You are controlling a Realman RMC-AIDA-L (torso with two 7-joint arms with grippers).
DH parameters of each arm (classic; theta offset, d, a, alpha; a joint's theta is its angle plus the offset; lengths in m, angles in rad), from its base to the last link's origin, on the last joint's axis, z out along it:
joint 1: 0 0.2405 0 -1.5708
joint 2: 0 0 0 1.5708
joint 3: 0 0.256 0 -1.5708
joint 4: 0 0 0 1.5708
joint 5: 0 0.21 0 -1.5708
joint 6: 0 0 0 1.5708
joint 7: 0 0.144 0 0
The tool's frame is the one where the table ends.
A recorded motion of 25 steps. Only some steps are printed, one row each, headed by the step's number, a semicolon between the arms.
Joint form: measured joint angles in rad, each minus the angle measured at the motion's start. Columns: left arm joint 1, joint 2, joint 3, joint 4, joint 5, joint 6, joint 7; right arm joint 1, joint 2, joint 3, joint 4, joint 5, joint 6, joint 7.
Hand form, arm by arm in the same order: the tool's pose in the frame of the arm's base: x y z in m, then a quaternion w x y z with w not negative. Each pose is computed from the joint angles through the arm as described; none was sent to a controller.
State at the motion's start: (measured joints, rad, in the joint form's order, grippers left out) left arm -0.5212 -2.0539 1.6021 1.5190 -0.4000 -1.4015 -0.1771; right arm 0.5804 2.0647 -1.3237 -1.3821 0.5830 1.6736 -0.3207
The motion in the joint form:
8: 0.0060 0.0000 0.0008 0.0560 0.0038 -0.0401 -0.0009; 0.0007 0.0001 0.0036 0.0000 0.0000 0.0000 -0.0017
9: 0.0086 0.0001 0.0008 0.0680 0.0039 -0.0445 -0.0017; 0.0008 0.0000 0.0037 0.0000 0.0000 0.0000 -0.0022
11: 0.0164 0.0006 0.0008 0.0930 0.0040 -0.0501 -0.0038; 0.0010 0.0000 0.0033 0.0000 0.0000 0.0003 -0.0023
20: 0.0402 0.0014 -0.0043 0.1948 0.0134 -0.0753 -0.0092; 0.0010 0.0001 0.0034 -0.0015 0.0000 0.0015 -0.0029
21: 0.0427 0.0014 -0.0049 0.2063 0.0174 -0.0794 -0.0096; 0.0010 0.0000 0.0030 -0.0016 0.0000 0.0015 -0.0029
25: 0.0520 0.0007 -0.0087 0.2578 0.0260 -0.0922 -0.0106; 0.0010 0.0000 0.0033 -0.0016 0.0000 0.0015 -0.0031
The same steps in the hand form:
8: -0.1609 0.3522 0.0055 0.32717 -0.78656 -0.51472 0.09671; 0.1874 0.3427 0.0158 0.16317 -0.85399 0.47019 -0.15167
9: -0.1593 0.3514 0.0068 0.32791 -0.78744 -0.51325 0.09481; 0.1874 0.3427 0.0158 0.16320 -0.85410 0.46996 -0.15169
11: -0.1565 0.3498 0.0095 0.33012 -0.78877 -0.51071 0.08967; 0.1873 0.3427 0.0158 0.16304 -0.85421 0.46975 -0.15192
20: -0.1441 0.3444 0.0221 0.34344 -0.79410 -0.49667 0.06910; 0.1870 0.3426 0.0159 0.16295 -0.85454 0.46916 -0.15199
21: -0.1430 0.3437 0.0238 0.34600 -0.79424 -0.49483 0.06785; 0.1870 0.3426 0.0159 0.16295 -0.85460 0.46901 -0.15213
25: -0.1363 0.3410 0.0307 0.35450 -0.79677 -0.48600 0.05740; 0.1870 0.3426 0.0159 0.16299 -0.85460 0.46901 -0.15204

